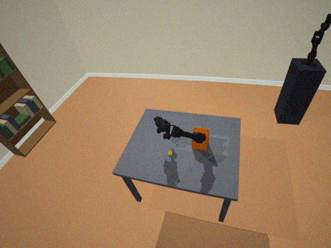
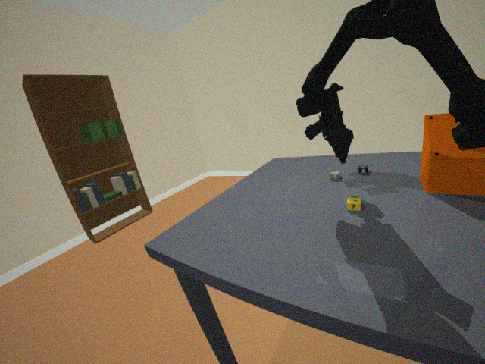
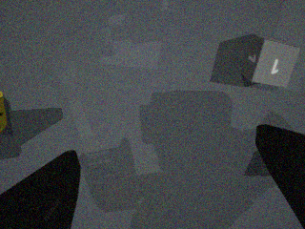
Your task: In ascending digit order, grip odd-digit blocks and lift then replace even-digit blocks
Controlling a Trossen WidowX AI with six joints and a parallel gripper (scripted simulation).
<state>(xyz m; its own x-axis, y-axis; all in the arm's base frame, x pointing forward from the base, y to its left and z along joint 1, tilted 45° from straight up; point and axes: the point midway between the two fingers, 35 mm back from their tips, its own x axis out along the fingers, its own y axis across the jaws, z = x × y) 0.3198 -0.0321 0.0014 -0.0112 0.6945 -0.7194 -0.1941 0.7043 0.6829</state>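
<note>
The grey block is 2 cm ahead of my gripper tip, 9 cm to the right of it and 8 cm below it. Also, from my gripper tip: yellow block 3 cm behind, 14 cm to the left, 8 cm below; then black block 8 cm behind, 15 cm to the right, 8 cm below.
</note>
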